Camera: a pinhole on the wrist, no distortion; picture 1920 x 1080 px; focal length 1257.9 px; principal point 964.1 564.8 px. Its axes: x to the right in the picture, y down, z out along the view. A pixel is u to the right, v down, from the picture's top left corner.
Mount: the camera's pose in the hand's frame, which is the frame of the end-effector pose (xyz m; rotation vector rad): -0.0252 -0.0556 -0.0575 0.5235 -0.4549 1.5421
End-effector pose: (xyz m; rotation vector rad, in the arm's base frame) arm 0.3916 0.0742 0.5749 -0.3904 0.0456 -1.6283
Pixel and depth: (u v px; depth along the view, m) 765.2 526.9 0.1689
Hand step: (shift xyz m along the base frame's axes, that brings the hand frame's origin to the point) -0.1502 0.0422 0.1032
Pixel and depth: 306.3 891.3 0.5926
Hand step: -0.5566 0.2602 0.3719
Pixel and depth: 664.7 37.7 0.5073
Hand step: -0.3557 -0.1063 0.4227
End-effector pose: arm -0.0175 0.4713 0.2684 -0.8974 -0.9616 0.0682
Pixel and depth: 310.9 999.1 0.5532
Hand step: -0.4790 -0.3351 0.3576
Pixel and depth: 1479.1 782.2 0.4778
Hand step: -0.4371 0.1298 0.1767
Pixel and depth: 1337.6 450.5 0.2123
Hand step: -0.1495 0.0141 0.1282
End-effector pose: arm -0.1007 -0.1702 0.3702 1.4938 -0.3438 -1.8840
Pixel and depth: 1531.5 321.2 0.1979
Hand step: -0.1796 0.0233 -0.0275
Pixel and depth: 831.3 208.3 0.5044
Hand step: -0.4445 0.1185 -0.2419
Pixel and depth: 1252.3 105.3 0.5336
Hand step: -0.5197 -0.0333 -0.1668
